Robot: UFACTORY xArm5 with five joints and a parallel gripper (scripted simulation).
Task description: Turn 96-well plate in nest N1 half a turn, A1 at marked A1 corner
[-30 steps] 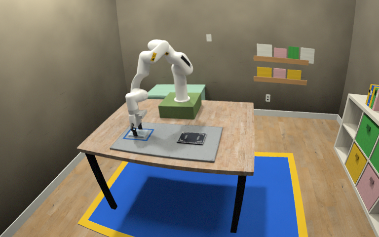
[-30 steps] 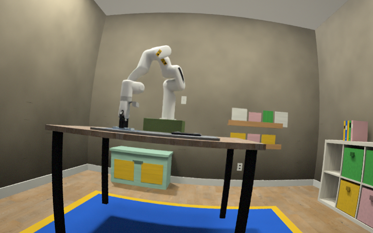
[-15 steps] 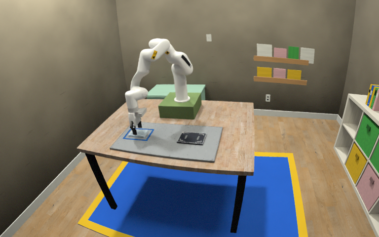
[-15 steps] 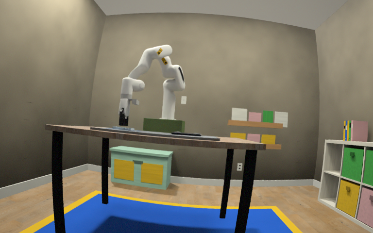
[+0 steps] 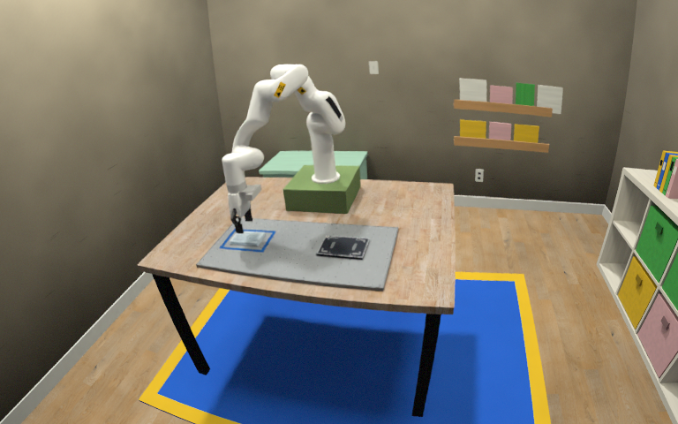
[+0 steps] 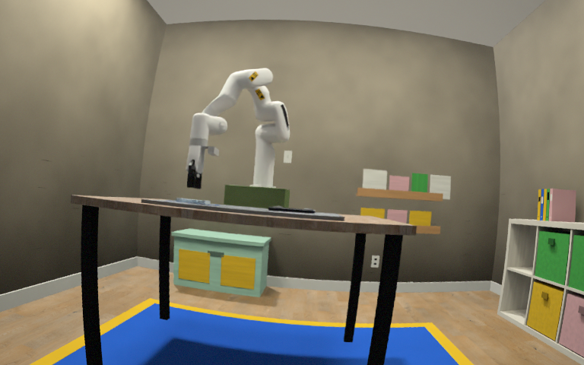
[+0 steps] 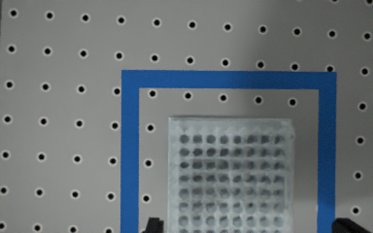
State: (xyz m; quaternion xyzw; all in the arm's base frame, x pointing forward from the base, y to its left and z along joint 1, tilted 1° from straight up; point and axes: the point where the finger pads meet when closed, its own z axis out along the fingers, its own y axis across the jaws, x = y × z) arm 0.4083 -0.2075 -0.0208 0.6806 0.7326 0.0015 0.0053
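The 96-well plate is 60 mm below my hand. From my hand the other things lie so: black plate nest N1: 390 mm to the left, 60 mm below, 10 mm behind.
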